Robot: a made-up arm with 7 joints.
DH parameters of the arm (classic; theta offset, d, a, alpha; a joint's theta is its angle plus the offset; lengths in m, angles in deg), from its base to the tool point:
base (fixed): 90 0.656 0.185 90
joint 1: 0 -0.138 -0.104 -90
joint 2: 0 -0.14 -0.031 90
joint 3: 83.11 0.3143 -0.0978 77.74
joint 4: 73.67 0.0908 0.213 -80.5
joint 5: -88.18 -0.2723 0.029 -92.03
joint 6: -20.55 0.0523 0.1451 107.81
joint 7: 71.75 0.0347 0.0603 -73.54
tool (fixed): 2.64 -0.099 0 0
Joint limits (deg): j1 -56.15..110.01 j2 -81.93..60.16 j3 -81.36..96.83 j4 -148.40..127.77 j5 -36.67..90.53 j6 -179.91..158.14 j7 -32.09..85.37
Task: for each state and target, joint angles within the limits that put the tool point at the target. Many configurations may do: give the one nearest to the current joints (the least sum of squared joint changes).
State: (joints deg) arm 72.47 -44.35 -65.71 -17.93 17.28 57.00 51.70
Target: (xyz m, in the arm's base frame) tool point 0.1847 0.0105 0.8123
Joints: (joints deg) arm 80.83 -23.20 -27.77 -41.41 32.07 75.19 47.95
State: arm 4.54 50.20 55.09 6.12 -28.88 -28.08 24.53
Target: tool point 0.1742 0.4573 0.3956
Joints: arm -42.03 44.33 42.01 6.43 -36.67 -39.10 6.92
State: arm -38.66 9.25 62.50 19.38 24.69 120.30 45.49
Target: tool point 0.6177 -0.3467 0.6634
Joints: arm -21.44 -10.58 73.83 41.47 27.01 117.80 44.37
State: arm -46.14 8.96 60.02 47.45 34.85 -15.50 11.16
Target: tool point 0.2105 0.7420 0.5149
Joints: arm -7.17 42.01 79.19 60.06 18.86 -19.97 3.22
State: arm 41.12 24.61 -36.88 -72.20 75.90 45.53 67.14
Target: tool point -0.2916 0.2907 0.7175
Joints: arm 36.99 27.06 -51.21 -79.95 64.73 47.20 63.17
